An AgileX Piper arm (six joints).
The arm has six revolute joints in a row. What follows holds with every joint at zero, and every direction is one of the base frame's. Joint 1 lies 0.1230 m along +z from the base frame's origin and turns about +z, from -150.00 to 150.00 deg. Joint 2 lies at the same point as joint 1 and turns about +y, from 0.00 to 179.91 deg. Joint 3 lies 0.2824 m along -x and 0.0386 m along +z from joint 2 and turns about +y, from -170.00 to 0.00 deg. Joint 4 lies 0.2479 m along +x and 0.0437 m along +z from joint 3 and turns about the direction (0.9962, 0, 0.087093), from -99.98 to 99.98 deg. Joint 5 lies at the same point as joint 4 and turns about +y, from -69.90 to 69.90 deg. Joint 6 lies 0.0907 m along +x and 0.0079 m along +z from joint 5 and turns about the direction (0.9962, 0, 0.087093), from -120.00 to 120.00 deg. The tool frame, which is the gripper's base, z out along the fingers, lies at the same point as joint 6; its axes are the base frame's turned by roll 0.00, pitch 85.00 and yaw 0.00 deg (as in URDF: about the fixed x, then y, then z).
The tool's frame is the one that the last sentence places.
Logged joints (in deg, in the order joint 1, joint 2, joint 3, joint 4, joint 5, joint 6), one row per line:
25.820 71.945 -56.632 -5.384 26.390 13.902
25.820 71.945 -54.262 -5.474 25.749 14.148
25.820 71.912 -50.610 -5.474 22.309 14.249
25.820 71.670 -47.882 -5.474 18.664 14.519
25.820 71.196 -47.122 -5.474 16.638 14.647
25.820 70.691 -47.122 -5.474 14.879 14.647
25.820 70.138 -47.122 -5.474 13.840 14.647
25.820 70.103 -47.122 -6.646 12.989 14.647
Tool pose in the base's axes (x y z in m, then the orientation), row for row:
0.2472 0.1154 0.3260 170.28 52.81 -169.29
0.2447 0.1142 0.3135 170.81 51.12 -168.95
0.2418 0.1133 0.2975 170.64 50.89 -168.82
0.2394 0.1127 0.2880 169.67 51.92 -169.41
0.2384 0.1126 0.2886 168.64 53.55 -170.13
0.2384 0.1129 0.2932 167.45 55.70 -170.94
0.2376 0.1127 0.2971 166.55 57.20 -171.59
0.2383 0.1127 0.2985 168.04 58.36 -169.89
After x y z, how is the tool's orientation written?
As angles about the fixed x, y, z axes (roll, pitch, yaw), in degrees.
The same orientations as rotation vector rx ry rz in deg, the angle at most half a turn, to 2 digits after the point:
-17.24 126.29 16.68
-17.37 128.00 16.27
-17.61 128.20 16.53
-17.45 127.14 17.30
-17.20 125.47 18.02
-17.00 123.25 18.80
-16.85 121.70 19.32
-17.81 120.55 18.68

